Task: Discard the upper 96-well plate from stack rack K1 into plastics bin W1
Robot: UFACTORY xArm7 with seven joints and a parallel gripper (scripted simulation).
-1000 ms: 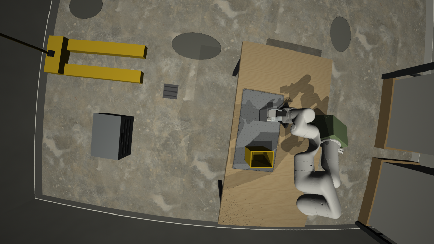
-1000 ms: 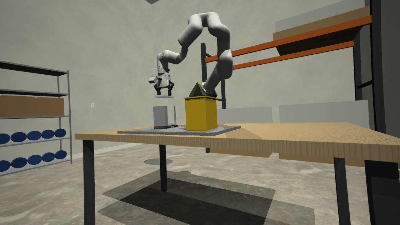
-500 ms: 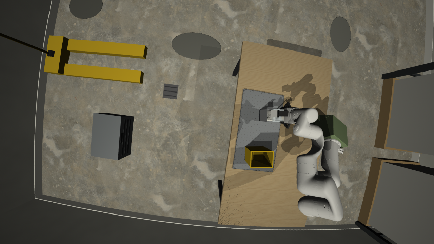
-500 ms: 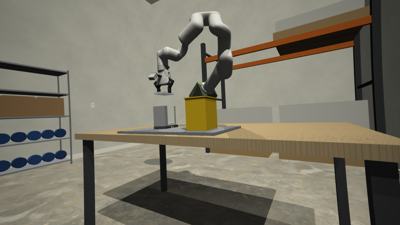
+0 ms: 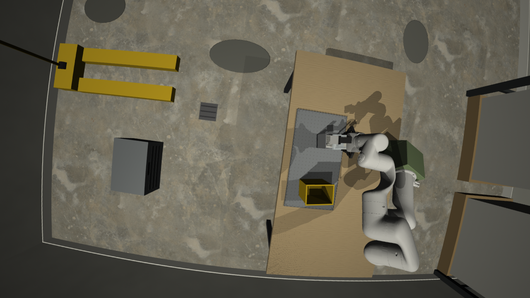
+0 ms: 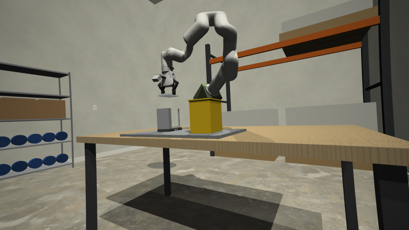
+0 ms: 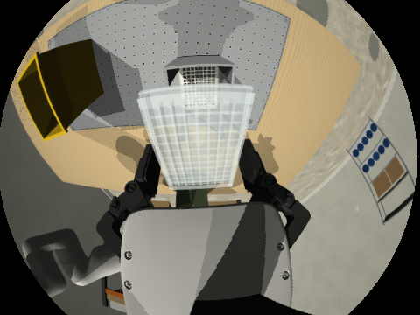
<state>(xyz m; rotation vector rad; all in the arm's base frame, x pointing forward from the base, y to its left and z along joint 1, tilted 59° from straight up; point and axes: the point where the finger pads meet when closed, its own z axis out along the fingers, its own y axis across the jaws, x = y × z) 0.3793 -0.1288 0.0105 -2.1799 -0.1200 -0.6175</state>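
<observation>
Right now the yellow plastics bin W1 is 10 mm behind my hand, 340 mm to the left of it and 170 mm below it.
</observation>
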